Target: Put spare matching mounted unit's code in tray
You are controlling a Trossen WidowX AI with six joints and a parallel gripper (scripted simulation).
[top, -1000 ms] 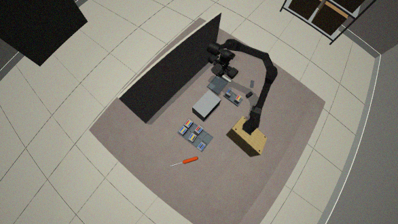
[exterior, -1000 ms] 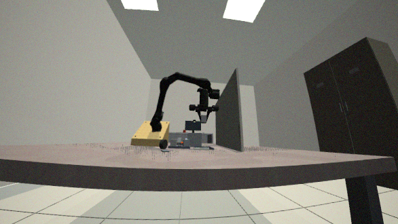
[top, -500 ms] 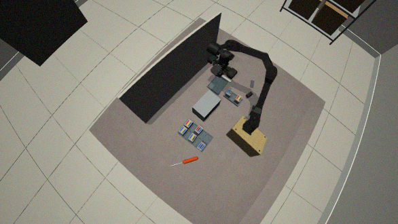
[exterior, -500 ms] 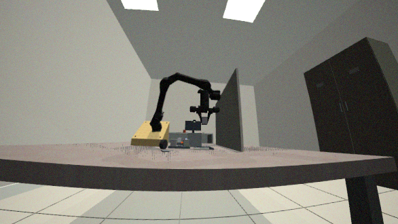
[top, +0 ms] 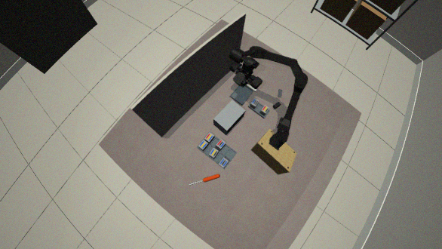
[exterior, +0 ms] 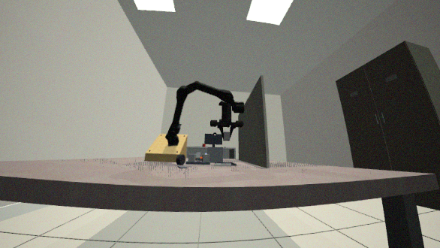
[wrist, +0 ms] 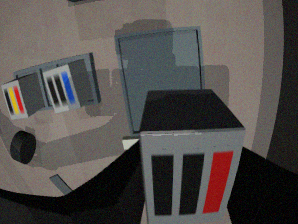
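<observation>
Right now my gripper tip is 1 cm past the flat grey tray and 14 cm above it. The rest, counted from my gripper tip: mounted unit (4 cm behind, 21 cm to the left, 9 cm below); then tall grey panel (19 cm ahead, 17 cm to the left, 8 cm above).
</observation>
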